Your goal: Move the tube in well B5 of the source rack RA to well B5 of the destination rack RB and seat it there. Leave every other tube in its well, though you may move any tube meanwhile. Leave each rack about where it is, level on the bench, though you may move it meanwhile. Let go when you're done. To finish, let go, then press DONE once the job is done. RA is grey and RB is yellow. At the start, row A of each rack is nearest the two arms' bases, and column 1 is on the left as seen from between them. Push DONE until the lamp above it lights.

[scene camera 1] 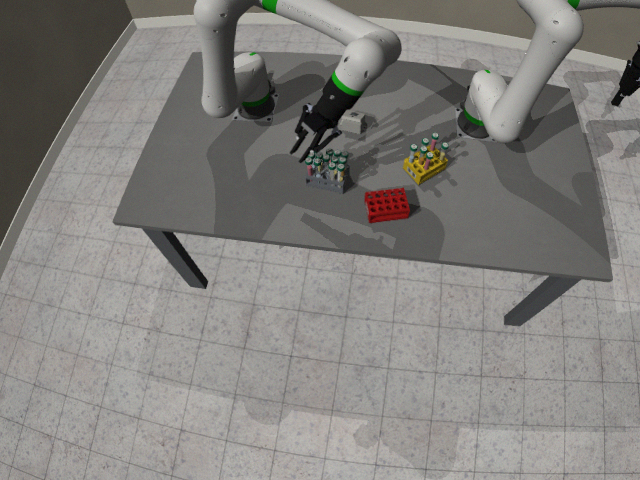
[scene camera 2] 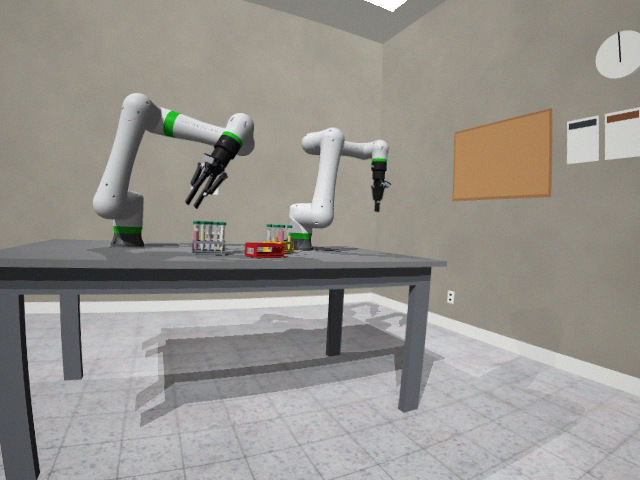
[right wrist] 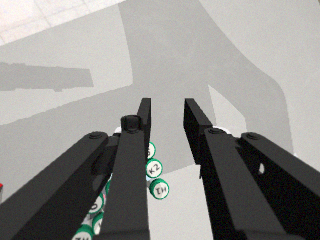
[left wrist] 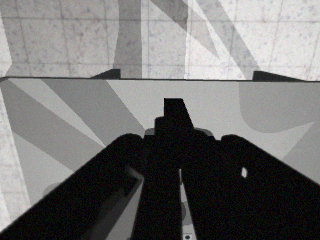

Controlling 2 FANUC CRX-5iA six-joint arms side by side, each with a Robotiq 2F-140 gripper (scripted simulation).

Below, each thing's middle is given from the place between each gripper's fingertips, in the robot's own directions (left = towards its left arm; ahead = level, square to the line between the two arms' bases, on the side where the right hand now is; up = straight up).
The red rack point(scene camera 1: 390, 213) lies 50 mm ahead of my right hand point(scene camera 1: 297, 156), 270 mm to the left of it and 190 mm below it. Also, from my right hand: yellow rack RB point(scene camera 1: 438, 166) 130 mm behind, 390 mm to the left, 190 mm below.
Right now the yellow rack RB is 24 cm ahead of my left hand, 71 cm to the right of it and 24 cm below it. Round my left hand: red rack: 42 cm ahead, 84 cm to the right, 24 cm below.
